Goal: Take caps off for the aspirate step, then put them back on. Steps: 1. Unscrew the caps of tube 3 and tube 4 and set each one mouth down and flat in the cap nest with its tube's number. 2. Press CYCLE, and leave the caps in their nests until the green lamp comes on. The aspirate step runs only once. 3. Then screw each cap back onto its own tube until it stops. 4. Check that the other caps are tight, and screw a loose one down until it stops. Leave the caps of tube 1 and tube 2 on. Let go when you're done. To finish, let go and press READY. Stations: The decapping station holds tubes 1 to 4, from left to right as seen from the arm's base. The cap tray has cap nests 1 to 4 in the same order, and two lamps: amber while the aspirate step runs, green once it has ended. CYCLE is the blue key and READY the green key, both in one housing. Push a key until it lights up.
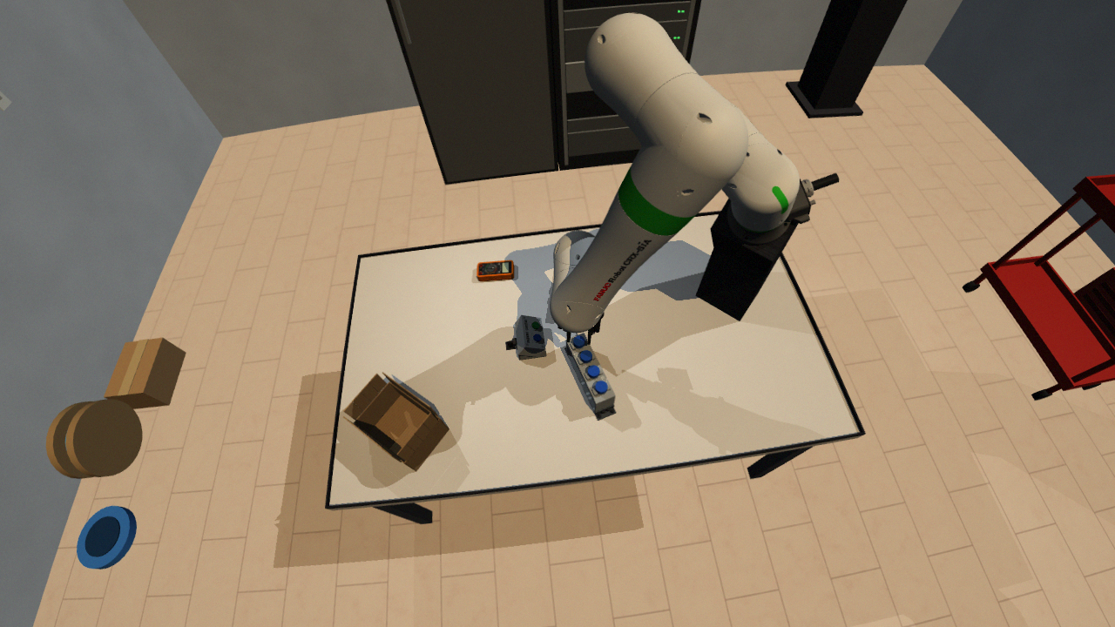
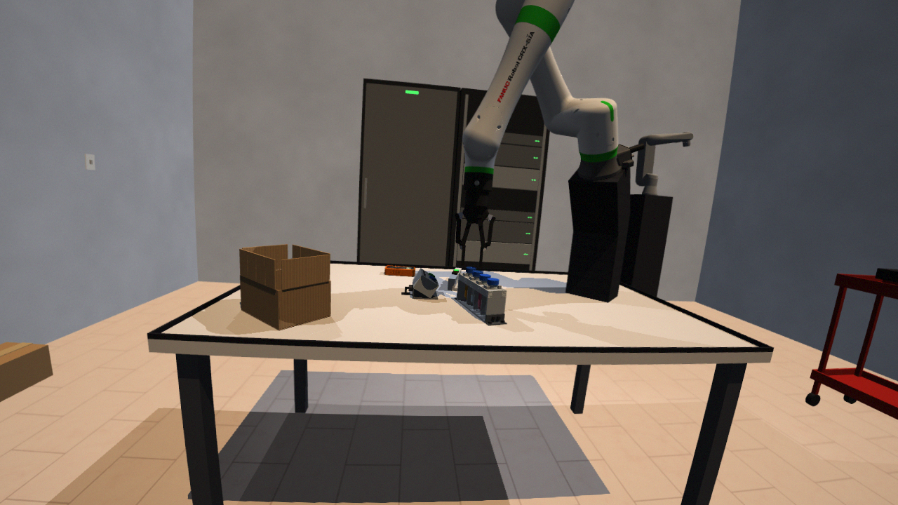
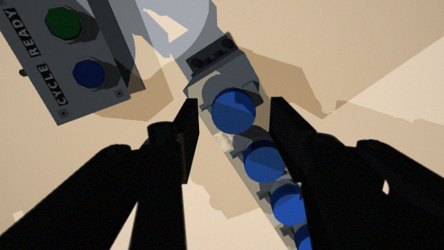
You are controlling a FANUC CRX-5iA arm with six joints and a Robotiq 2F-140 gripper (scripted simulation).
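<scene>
Now: hand 5 cm to the right of the blue cap, 5 cm above it and 1 cm past it. From my hand the other things lie so: blue cycle key 12 cm ahead, 9 cm below, 5 cm to the right; key housing 14 cm ahead, 11 cm below, 8 cm to the right; green ready key 12 cm ahead, 10 cm to the right, 9 cm below.
</scene>
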